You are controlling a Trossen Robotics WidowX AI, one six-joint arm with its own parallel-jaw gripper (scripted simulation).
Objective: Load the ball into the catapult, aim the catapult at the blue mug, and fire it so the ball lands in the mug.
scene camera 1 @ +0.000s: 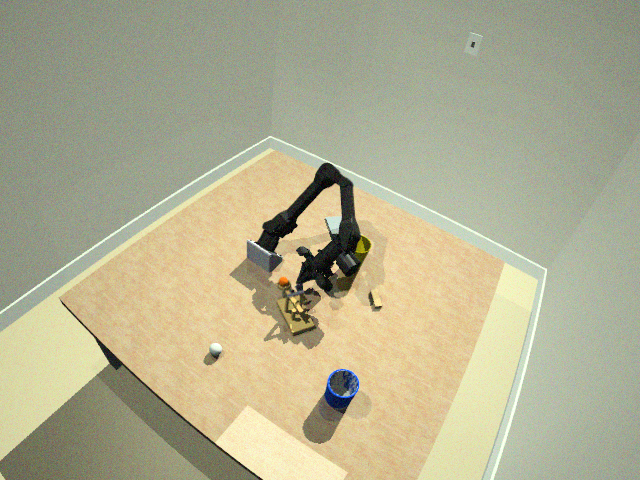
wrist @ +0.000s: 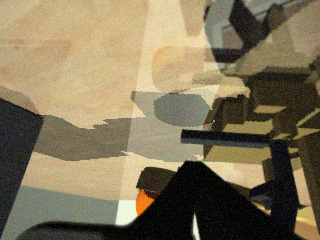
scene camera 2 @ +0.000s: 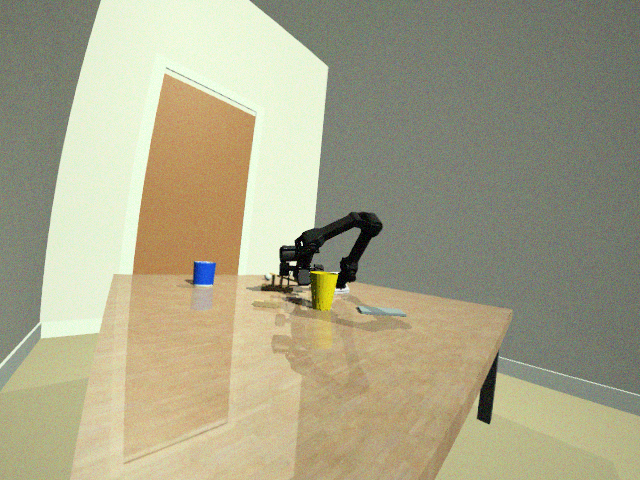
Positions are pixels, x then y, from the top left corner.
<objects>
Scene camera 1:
gripper: 296,284
wooden catapult: 295,314
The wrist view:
gripper: 192,169
wooden catapult: 267,127
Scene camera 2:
yellow cup: 323,284
</objects>
